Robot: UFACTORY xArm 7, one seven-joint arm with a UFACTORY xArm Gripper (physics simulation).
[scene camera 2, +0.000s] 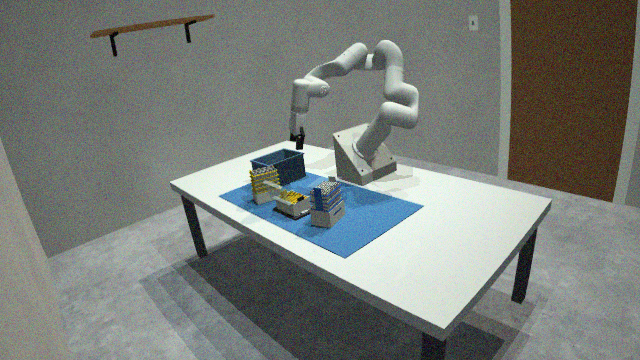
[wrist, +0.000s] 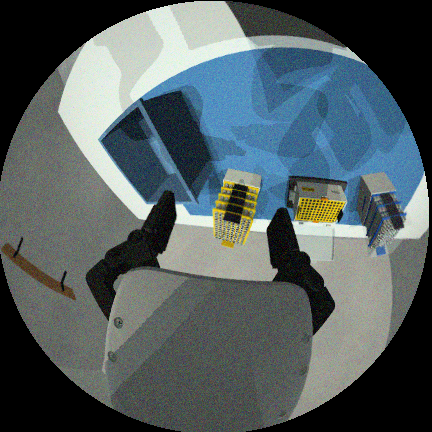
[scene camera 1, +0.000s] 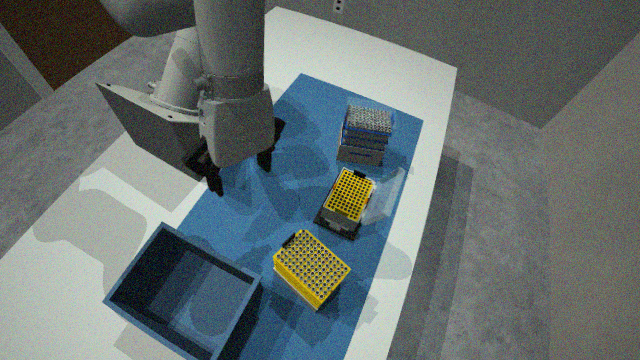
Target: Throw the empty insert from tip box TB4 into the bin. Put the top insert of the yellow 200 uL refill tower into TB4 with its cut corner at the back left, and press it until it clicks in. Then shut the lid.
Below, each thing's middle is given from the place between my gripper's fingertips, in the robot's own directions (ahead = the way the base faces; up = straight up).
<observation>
I see my gripper 190 mm to the left of the dark blue bin [scene camera 1: 178, 291], 150 mm above it and 30 mm past it. Also, from my hand: blue and grey tip tower [scene camera 1: 367, 128] (310 mm to the left, 160 mm ahead, 130 mm below); clear lid [scene camera 1: 380, 205] (240 mm ahead, 130 mm to the left, 100 mm below); yellow insert [scene camera 1: 348, 198] (180 mm ahead, 140 mm to the left, 140 mm below).
</observation>
